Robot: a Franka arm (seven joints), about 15 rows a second.
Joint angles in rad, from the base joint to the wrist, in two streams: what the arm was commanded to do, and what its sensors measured. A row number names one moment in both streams.
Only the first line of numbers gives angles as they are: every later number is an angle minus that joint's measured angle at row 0.
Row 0, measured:
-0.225 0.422 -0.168 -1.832 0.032 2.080 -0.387
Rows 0 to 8, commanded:
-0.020 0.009 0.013 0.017 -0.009 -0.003 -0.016
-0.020 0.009 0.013 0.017 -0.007 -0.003 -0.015
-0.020 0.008 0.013 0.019 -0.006 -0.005 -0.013
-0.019 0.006 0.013 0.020 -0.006 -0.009 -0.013
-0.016 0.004 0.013 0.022 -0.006 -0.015 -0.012
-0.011 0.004 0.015 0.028 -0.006 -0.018 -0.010
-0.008 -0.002 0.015 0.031 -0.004 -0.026 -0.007
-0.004 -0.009 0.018 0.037 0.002 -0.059 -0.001
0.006 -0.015 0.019 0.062 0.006 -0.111 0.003
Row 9, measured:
0.001 0.002 0.008 0.029 0.001 -0.038 0.000
